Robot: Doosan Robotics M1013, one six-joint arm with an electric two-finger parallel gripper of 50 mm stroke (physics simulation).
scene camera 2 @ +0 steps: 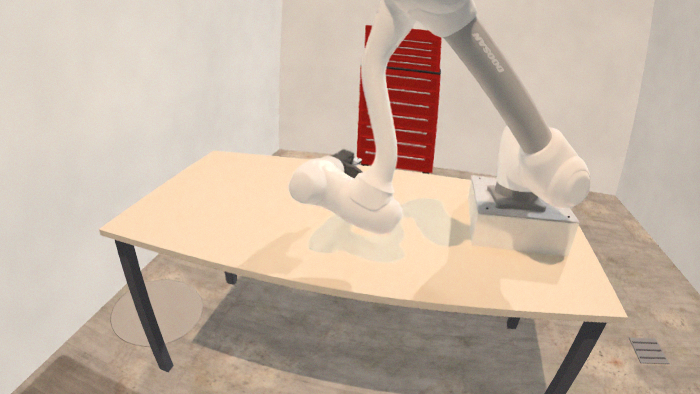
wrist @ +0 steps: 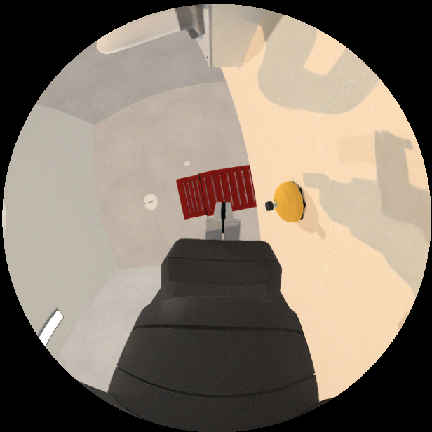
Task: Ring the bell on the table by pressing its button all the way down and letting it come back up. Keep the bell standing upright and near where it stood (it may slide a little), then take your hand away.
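Pixels of known places: gripper, fingertip midpoint: (scene camera 2: 358, 160); arm's base at its link origin: (scene camera 2: 515, 199).
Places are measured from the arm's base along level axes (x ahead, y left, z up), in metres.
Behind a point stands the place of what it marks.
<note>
The bell has a yellow dome (wrist: 288, 201) with a black button (wrist: 269, 205) on top. It stands upright on the table (scene camera 2: 200, 200) {x 1.104, y -0.002, z -0.113 m} (wrist: 350, 325), right of the fingertips in the wrist view. The button stands up from the dome, with a gap between it and the fingers. The bell does not show in the scene view, where the arm covers part of the table. My gripper (scene camera 2: 358, 161) {x 0.540, y -0.100, z 0.045 m} (wrist: 223, 211) is shut with nothing between its fingers. It points level, and its fingertips are apart from the bell. In the scene view the wrist partly hides it.
The white robot base block (scene camera 2: 522, 237) {x -0.004, y 0.142, z -0.064 m} (wrist: 230, 45) stands at the right end of the table in the scene view. A red drawer cabinet (scene camera 2: 412, 100) (wrist: 240, 185) stands beyond the table's far edge. The arm's bent wrist hangs low over the table, and its shadows lie on the top.
</note>
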